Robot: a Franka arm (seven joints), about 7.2 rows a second.
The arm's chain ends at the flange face. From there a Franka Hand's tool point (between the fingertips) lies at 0.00 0.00 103.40 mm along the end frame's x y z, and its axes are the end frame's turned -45 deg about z.
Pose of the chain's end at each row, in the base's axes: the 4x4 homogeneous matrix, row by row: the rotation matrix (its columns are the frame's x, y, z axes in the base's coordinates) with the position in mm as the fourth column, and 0 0 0 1 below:
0.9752 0.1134 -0.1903 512.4; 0.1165 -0.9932 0.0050 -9.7; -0.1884 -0.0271 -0.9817 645.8; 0 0 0 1
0.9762 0.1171 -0.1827 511.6; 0.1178 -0.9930 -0.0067 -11.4; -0.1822 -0.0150 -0.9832 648.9; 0 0 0 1
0.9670 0.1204 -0.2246 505.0; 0.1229 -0.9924 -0.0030 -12.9; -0.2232 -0.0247 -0.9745 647.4; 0 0 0 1
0.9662 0.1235 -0.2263 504.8; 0.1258 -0.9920 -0.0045 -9.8; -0.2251 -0.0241 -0.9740 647.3; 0 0 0 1
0.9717 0.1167 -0.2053 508.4; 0.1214 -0.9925 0.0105 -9.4; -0.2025 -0.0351 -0.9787 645.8; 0 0 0 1
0.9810 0.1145 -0.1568 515.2; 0.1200 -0.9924 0.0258 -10.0; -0.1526 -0.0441 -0.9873 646.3; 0 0 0 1
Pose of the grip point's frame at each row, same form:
0.6094 0.7698 -0.1903 492.7; 0.7847 -0.6199 0.0050 -9.2; -0.1141 -0.1524 -0.9817 544.3; 0 0 0 1
0.6075 0.7731 -0.1827 492.7; 0.7855 -0.6189 -0.0067 -12.1; -0.1182 -0.1394 -0.9832 547.2; 0 0 0 1
0.5986 0.7689 -0.2246 481.8; 0.7886 -0.6148 -0.0030 -13.2; -0.1404 -0.1753 -0.9745 546.6; 0 0 0 1
0.5959 0.7705 -0.2263 481.4; 0.7904 -0.6125 -0.0045 -10.3; -0.1421 -0.1762 -0.9740 546.6; 0 0 0 1
0.6046 0.7696 -0.2053 487.2; 0.7876 -0.6160 0.0105 -8.3; -0.1184 -0.1680 -0.9787 544.6; 0 0 0 1
0.6127 0.7746 -0.1568 499.0; 0.7866 -0.6169 0.0258 -7.3; -0.0767 -0.1391 -0.9873 544.2; 0 0 0 1

